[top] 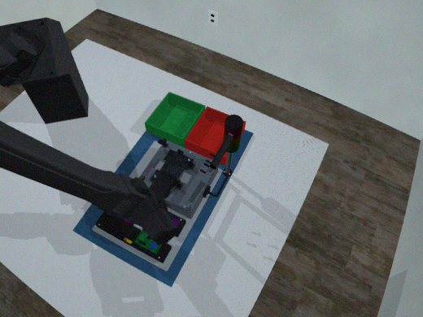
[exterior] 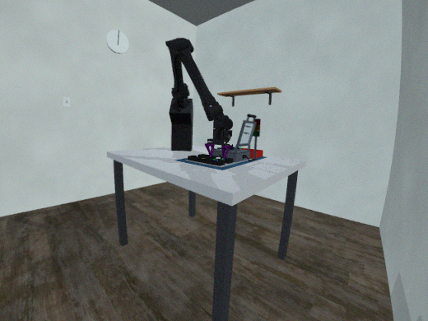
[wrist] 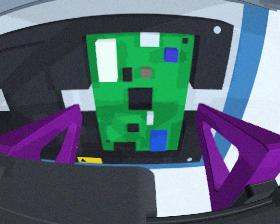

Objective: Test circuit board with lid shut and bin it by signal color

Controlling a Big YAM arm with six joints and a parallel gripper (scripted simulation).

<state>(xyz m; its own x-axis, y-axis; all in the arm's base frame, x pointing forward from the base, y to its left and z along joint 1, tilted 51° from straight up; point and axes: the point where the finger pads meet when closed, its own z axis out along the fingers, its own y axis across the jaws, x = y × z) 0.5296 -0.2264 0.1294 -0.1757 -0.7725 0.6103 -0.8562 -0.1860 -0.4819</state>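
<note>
My hand is 2 cm above the green circuit board. From my hand the other things lie so: black latch hook (5 cm behind, 24 cm to the left, 5 cm above); then red bin (8 cm ahead, 36 cm to the left, 2 cm below); then tester lid (12 cm ahead, 15 cm to the left, 14 cm above).
</note>
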